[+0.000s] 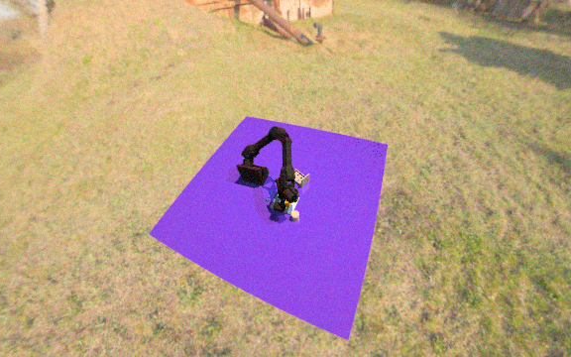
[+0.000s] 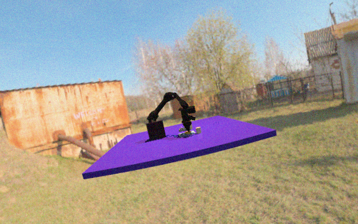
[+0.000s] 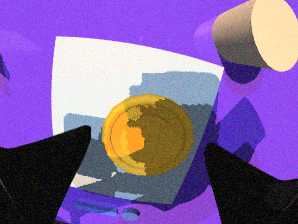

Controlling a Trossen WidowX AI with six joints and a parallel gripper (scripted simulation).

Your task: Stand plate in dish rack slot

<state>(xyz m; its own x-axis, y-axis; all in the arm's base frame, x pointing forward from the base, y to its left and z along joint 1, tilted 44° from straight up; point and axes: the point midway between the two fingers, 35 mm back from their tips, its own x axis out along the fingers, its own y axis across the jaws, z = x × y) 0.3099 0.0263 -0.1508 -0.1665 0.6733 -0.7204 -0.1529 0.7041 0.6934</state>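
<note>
Right now the plate is 1 cm below my gripper tip. From my gripper tip the other things lie so: dish rack 2 cm behind, 22 cm to the left; then blue spoon 13 cm behind, 1 cm to the left, 2 cm below; then cup 9 cm ahead, 4 cm to the right.
</note>
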